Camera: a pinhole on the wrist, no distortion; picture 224 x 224 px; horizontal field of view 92.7 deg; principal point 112.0 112.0 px. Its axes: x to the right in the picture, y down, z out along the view. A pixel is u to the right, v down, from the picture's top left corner.
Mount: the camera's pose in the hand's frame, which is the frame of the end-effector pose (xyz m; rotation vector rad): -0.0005 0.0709 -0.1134 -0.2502 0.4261 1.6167
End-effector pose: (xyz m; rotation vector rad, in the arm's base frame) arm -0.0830 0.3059 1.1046 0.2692 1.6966 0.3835
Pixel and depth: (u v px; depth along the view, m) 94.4 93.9 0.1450
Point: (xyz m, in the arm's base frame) -0.0695 0.4252 1.1099
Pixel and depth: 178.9 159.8 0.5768
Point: 0.2191 0.8164 1.5321
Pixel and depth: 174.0 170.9 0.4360
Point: 0.1387 0.6708 1.4675
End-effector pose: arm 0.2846 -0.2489 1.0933 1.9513 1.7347 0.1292
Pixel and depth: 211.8 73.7 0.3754
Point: 0.8308 -0.1665 1.2420
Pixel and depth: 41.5 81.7 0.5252
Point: 0.5040 -0.1843 0.6083
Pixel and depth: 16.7 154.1 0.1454
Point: 0.3204 -0.3040 1.0393
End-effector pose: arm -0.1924 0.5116 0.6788 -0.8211 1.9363 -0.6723
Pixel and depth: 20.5 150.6 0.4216
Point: 0.2458 0.4606 0.5900
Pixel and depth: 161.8 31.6 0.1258
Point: -0.3107 0.5545 0.5112
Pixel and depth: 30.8 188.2 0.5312
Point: 0.4535 0.6007 0.6386
